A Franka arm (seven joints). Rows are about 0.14 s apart.
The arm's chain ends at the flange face. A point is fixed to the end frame.
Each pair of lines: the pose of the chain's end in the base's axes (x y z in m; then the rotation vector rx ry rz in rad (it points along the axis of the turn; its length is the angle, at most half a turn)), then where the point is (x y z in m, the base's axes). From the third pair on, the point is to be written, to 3 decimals.
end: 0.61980 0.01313 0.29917 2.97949 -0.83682 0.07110
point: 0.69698 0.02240 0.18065
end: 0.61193 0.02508 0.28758 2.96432 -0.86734 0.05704
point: 0.68812 0.03225 0.16828
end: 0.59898 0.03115 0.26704 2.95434 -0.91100 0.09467
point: 0.678 0.036 0.150
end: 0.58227 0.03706 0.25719 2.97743 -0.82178 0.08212
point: 0.660 0.046 0.139
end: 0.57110 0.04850 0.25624 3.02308 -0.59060 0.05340
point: 0.644 0.068 0.136
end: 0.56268 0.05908 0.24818 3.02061 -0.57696 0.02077
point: 0.632 0.079 0.126
